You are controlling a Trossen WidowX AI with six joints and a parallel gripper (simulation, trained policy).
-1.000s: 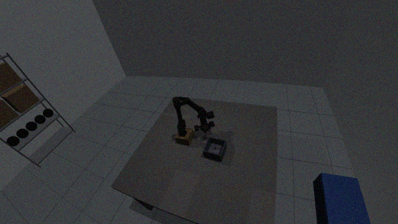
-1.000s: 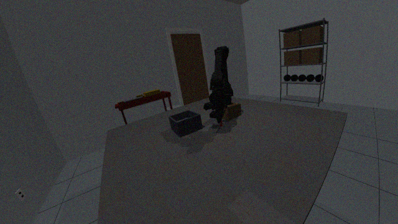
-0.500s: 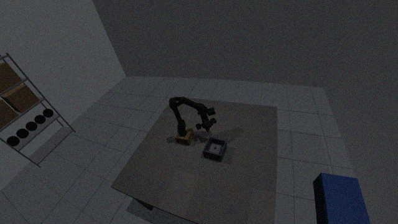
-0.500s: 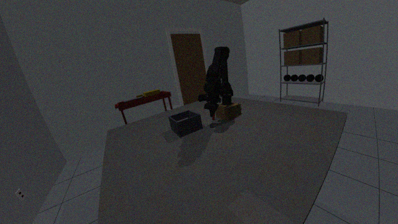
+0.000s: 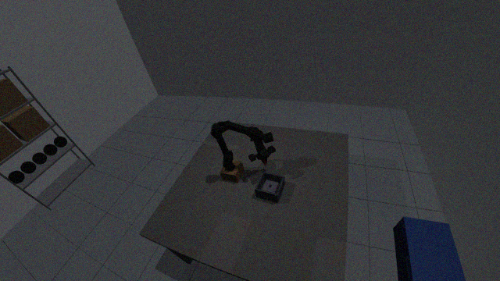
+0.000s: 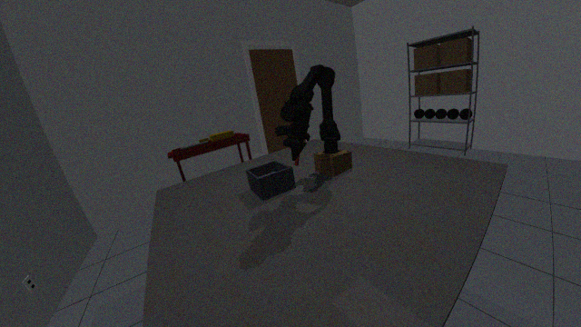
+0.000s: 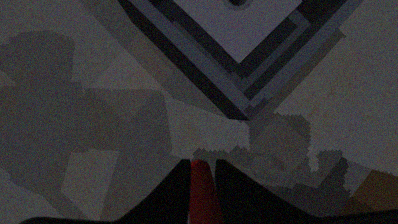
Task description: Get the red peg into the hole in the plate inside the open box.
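Right now the dark box is 12 cm to the right of my gripper tip, 11 cm below it and 7 cm ahead of it. The rest, counted from my gripper tip: red peg (2 cm above, 1 cm to the left, 1 cm behind).
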